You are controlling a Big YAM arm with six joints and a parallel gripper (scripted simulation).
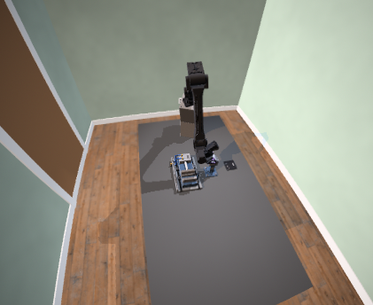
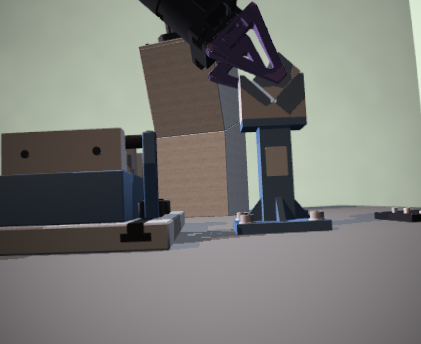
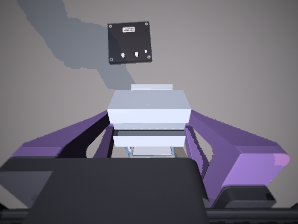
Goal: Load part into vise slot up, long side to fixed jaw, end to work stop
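My gripper is now right at the part. From my hand the other things lie so: dark work stop rod 30 mm ahead, 160 mm to the right, 70 mm below; then moving jaw 10 mm behind, 200 mm to the right, 80 mm below; then air cylinder rod 60 mm behind, 190 mm to the right, 80 mm below.
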